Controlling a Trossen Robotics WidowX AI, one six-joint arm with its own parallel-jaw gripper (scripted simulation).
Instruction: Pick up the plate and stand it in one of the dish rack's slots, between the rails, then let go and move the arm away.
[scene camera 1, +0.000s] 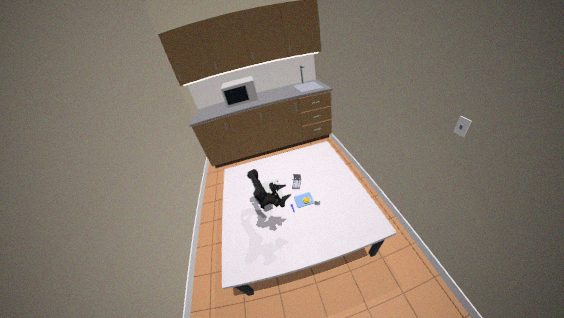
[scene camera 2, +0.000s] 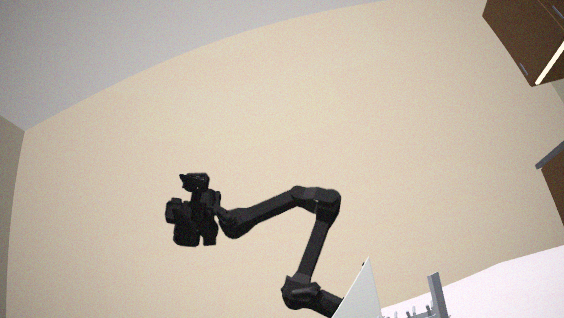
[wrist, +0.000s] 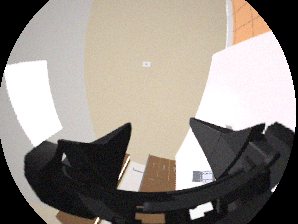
Labels:
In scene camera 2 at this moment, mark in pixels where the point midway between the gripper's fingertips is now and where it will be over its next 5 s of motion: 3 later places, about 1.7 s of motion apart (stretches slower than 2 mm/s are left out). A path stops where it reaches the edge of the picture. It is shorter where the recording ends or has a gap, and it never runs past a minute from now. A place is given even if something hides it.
My gripper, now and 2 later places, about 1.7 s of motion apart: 177, 191; 126, 236; 168, 312

